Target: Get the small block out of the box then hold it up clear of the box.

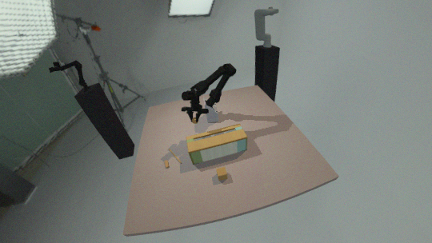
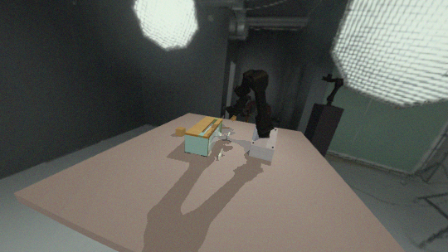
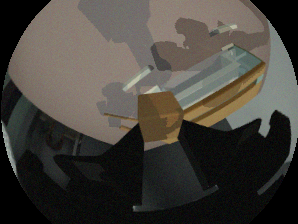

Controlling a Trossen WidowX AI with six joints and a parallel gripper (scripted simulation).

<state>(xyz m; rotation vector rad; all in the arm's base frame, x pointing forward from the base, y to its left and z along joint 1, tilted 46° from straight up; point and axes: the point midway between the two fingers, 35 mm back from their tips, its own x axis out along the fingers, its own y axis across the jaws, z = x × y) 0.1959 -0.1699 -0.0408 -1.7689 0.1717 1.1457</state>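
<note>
The brownish block is 1 cm behind my gripper tip and 1 cm to the left of it. Also, from my gripper tip: thin stick: 10 cm ahead, 20 cm to the right, 17 cm below; box: 12 cm ahead, 10 cm to the left, 11 cm below.
</note>
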